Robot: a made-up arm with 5 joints. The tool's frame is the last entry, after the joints.
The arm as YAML. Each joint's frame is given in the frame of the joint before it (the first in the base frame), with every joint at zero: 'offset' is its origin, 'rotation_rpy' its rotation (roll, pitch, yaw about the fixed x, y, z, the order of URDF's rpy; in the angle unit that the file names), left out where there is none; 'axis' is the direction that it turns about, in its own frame. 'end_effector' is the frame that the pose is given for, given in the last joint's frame.
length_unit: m
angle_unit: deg
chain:
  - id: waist
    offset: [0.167, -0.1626, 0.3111]
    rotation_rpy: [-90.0, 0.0, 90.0]
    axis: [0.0, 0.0, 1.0]
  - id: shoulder
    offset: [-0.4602, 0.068, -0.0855]
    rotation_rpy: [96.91, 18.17, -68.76]
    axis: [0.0, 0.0, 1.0]
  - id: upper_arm
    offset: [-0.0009, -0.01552, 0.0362]
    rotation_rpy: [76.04, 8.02, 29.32]
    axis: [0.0, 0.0, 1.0]
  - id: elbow
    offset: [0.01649, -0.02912, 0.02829]
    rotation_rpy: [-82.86, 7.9, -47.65]
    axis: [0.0, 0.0, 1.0]
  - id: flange
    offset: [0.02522, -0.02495, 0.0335]
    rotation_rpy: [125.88, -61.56, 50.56]
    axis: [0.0, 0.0, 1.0]
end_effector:
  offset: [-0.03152, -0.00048, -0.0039]
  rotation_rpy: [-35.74, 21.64, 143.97]
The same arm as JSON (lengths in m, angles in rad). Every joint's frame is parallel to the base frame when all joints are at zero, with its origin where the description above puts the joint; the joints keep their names.
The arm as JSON. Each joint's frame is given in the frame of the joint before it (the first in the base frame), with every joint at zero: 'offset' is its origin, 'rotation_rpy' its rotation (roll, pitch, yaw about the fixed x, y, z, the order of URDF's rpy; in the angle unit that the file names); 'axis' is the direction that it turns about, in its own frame. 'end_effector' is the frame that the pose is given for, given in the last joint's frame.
{"length_unit": "m", "angle_unit": "rad", "chain": [
  {"id": "waist", "offset": [0.167, -0.1626, 0.3111], "rotation_rpy": [0.0, 0.0, 0.0], "axis": "-x"},
  {"id": "shoulder", "offset": [0.0855, -0.4602, -0.068], "rotation_rpy": [0.0, 0.0, 0.0], "axis": [0.114298, -0.938887, 0.324695]},
  {"id": "upper_arm", "offset": [0.0185, -0.0343, 0.0058], "rotation_rpy": [0.0, 0.0, 0.0], "axis": [0.96723, -0.050602, 0.248808]},
  {"id": "elbow", "offset": [0.0284, 0.0319, 0.0098], "rotation_rpy": [0.0, 0.0, 0.0], "axis": [-0.131997, -0.278994, 0.951178]},
  {"id": "flange", "offset": [0.016, 0.0176, 0.0426], "rotation_rpy": [0.0, 0.0, 0.0], "axis": [0.0, 1.0, -0.0001]}
], "end_effector": {"offset": [0.0161, -0.0039, -0.0271], "rotation_rpy": [-2.3453, 0.3616, -0.4053]}}

